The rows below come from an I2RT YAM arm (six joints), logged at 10 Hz.
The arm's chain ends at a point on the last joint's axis. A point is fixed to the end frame.
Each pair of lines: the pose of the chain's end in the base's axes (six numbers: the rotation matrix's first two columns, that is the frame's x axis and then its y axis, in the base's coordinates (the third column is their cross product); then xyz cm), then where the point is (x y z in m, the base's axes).
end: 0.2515 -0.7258 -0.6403 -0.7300 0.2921 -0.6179 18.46 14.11 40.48
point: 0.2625 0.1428 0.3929
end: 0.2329 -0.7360 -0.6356 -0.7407 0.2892 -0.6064 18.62 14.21 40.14
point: 0.2638 0.1431 0.3878
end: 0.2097 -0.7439 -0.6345 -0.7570 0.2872 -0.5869 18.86 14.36 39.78
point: 0.2658 0.1440 0.3819
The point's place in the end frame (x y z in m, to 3 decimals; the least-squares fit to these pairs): 0.026 -0.049 0.056
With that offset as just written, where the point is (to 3 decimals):
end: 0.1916 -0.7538 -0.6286 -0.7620 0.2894 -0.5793 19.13 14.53 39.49
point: 0.268 0.145 0.378
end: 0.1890 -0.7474 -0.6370 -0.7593 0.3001 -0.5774 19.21 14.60 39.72
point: 0.269 0.145 0.380
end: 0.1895 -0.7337 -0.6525 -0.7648 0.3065 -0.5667 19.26 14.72 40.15
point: 0.269 0.147 0.384
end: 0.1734 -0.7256 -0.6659 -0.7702 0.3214 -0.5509 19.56 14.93 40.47
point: 0.272 0.149 0.386
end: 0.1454 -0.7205 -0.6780 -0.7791 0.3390 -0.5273 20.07 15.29 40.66
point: 0.277 0.151 0.386
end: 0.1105 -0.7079 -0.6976 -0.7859 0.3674 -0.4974 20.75 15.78 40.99
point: 0.283 0.155 0.387
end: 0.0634 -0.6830 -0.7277 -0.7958 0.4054 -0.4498 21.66 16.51 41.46
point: 0.291 0.162 0.389
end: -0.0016 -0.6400 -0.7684 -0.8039 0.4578 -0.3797 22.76 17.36 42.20
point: 0.300 0.169 0.392
